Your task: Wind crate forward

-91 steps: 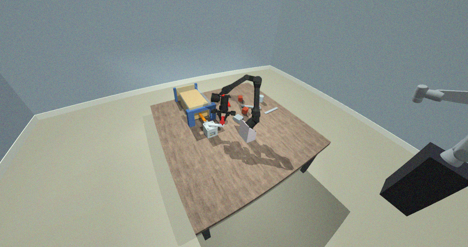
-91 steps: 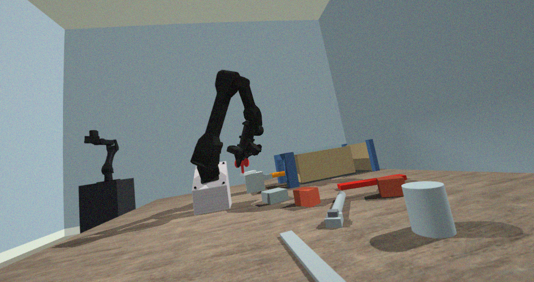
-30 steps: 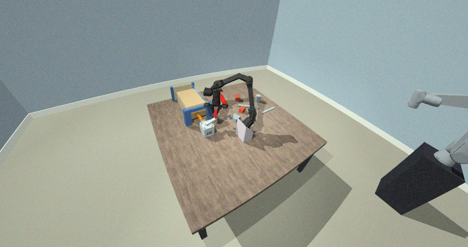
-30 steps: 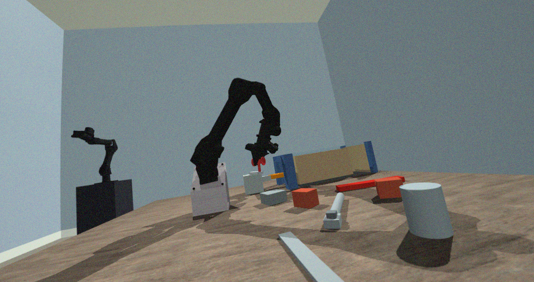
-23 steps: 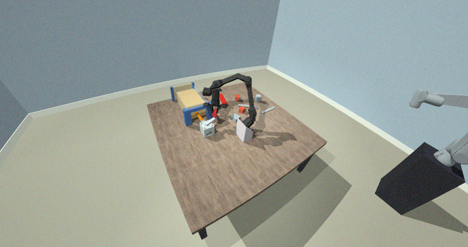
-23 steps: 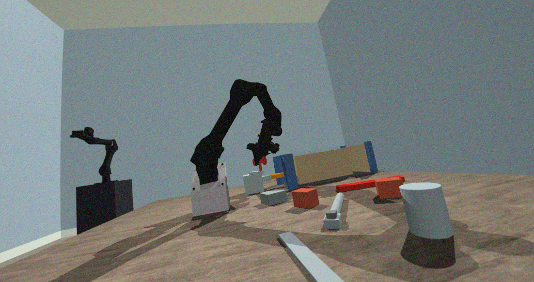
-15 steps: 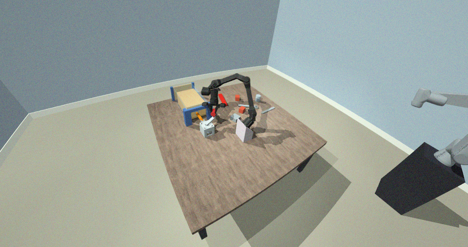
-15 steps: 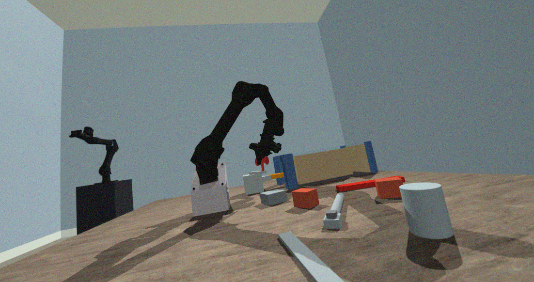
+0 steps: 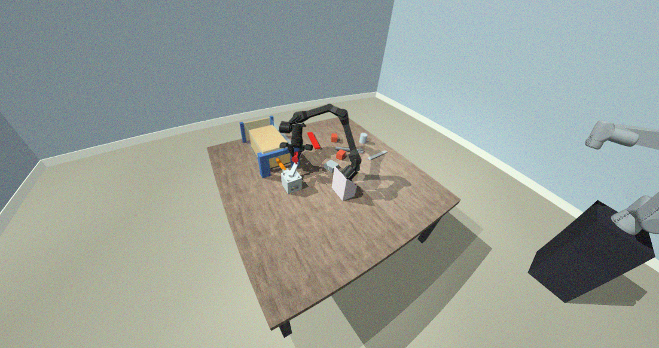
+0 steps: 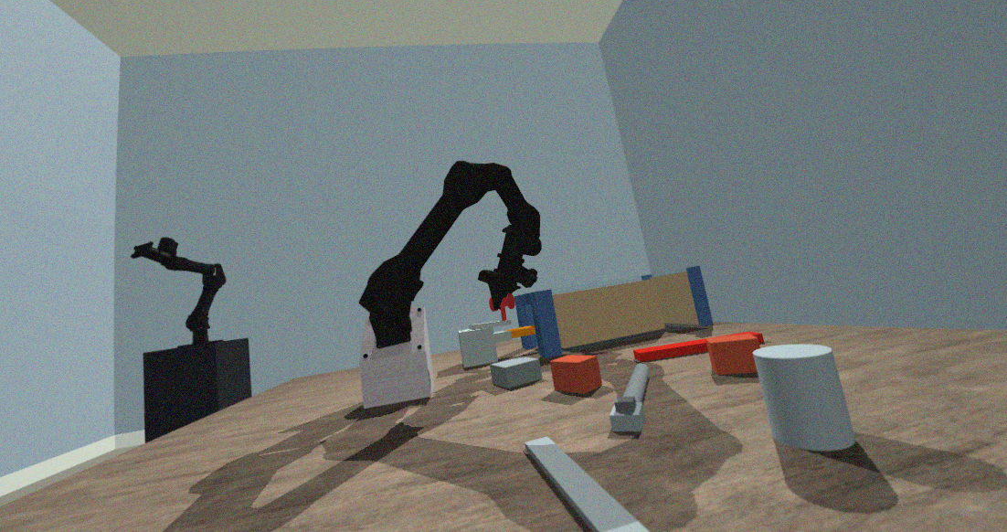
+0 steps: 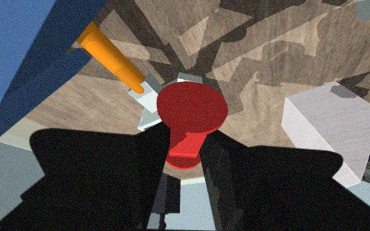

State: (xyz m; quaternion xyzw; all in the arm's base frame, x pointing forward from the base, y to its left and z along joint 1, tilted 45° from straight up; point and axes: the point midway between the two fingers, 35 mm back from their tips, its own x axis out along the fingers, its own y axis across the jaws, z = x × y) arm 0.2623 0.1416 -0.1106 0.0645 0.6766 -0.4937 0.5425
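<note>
Right now the winch handle is 20 mm behind my gripper tip, 20 mm to the left of it and 30 mm below it. Also, from my gripper tip: blue steel frame (100 mm ahead, 60 mm to the left, 30 mm below); grey winch (80 mm behind, 50 mm to the left, 100 mm below); red knob (10 mm ahead, 10 mm to the right).
</note>
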